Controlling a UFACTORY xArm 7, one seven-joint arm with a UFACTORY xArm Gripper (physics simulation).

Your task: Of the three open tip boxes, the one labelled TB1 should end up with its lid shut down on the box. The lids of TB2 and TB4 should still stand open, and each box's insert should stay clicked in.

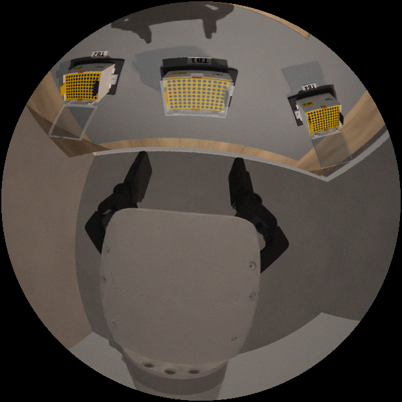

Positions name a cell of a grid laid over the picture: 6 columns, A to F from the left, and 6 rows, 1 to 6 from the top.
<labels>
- clear lid: C2
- clear lid: E3
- grey mat: E2
</labels>
